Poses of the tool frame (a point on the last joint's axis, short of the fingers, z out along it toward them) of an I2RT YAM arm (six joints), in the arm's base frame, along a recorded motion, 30 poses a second.
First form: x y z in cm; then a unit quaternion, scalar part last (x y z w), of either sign.
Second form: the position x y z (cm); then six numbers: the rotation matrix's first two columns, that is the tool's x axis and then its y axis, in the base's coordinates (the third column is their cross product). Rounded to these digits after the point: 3 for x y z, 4 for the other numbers.
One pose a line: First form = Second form
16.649 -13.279 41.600 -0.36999 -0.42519 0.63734 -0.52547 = 16.649 -13.279 41.600 -0.1740 -0.3552 -0.9185 0.9844 -0.0862 -0.1531
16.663 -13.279 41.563 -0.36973 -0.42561 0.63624 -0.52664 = 16.663 -13.279 41.563 -0.1719 -0.3554 -0.9188 0.9849 -0.0830 -0.1522
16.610 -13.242 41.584 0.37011 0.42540 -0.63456 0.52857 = 16.610 -13.242 41.584 -0.1673 -0.3559 -0.9194 0.9857 -0.0793 -0.1486
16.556 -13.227 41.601 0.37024 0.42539 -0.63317 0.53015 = 16.556 -13.227 41.601 -0.1637 -0.3564 -0.9199 0.9863 -0.0760 -0.1461
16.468 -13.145 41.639 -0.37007 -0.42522 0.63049 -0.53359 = 16.468 -13.145 41.639 -0.1567 -0.3581 -0.9204 0.9876 -0.0689 -0.1413
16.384 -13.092 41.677 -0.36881 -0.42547 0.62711 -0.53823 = 16.384 -13.092 41.677 -0.1486 -0.3612 -0.9206 0.9889 -0.0586 -0.1366
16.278 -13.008 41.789 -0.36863 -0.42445 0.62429 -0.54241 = 16.278 -13.008 41.789 -0.1398 -0.3643 -0.9207 0.9902 -0.0513 -0.1301
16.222 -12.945 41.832 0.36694 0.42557 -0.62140 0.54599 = 16.222 -12.945 41.832 -0.1345 -0.3662 -0.9207 0.9909 -0.0416 -0.1282
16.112 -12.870 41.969 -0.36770 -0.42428 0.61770 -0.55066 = 16.112 -12.870 41.969 -0.1231 -0.3683 -0.9215 0.9923 -0.0335 -0.1192
